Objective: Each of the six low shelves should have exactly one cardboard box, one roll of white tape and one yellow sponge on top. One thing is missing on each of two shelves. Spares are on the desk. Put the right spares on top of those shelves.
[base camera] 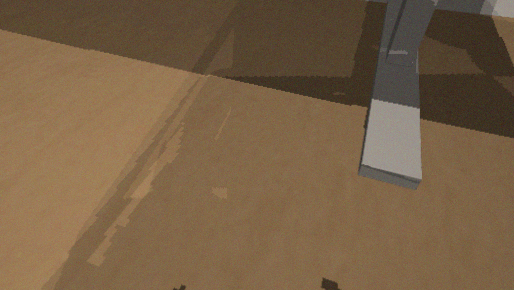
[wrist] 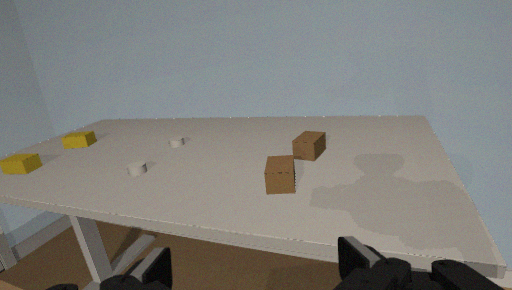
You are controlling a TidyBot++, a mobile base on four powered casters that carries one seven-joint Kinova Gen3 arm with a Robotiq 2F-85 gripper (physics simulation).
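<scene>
The desk (wrist: 225, 215) stands ahead in the wrist view. Two cardboard boxes (wrist: 280, 175) (wrist: 309, 145) stand on it right of the middle, one nearer the front edge and one behind it to the right. Two rolls of white tape (wrist: 137, 169) (wrist: 176, 142) lie left of the middle. Two yellow sponges (wrist: 21, 164) (wrist: 79, 140) lie at the far left. My gripper (wrist: 255, 261) is open, its fingers low in the wrist view, in front of the desk's front edge and apart from all the spares. The low shelves do not show in either view.
A desk foot (base camera: 392, 140) reaches forward on the floor (base camera: 280, 200) in the base view, right of the middle. A left desk leg (wrist: 90, 245) shows in the wrist view. A blue wall (wrist: 260, 60) is behind the desk. The arm's shadow falls on the desk's right part.
</scene>
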